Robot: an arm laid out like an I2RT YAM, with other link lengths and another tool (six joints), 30 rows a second.
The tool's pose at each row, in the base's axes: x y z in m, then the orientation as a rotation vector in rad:
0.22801 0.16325 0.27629 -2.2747 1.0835 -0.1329
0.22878 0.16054 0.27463 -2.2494 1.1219 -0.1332
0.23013 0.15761 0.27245 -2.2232 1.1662 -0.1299
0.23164 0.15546 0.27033 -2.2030 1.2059 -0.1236
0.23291 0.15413 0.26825 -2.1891 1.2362 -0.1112
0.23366 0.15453 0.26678 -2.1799 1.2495 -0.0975
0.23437 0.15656 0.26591 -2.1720 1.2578 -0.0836
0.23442 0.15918 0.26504 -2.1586 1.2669 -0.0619
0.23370 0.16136 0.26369 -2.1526 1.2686 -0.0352
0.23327 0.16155 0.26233 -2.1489 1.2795 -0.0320
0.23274 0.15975 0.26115 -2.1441 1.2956 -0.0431
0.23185 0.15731 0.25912 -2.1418 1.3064 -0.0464
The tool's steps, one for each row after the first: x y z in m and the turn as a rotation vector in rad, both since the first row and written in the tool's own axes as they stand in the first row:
0.00277 0.00172 0.00030 0.0085 0.0080 0.0329
0.00616 0.00345 0.00110 0.0142 0.0160 0.0708
0.00908 0.00466 0.00229 0.0149 0.0220 0.1043
0.01123 0.00562 0.00376 0.0118 0.0221 0.1310
0.01167 0.00575 0.00539 0.0105 0.0160 0.1458
0.01079 0.00479 0.00731 0.0100 0.0081 0.1572
0.00905 0.00399 0.00930 0.0113 -0.0059 0.1729
0.00719 0.00419 0.01120 0.0076 -0.0243 0.1825
0.00699 0.00515 0.01225 0.0055 -0.0230 0.1913
0.00815 0.00704 0.01216 0.0064 -0.0104 0.2004
0.00969 0.00995 0.01233 0.0050 -0.0044 0.2071

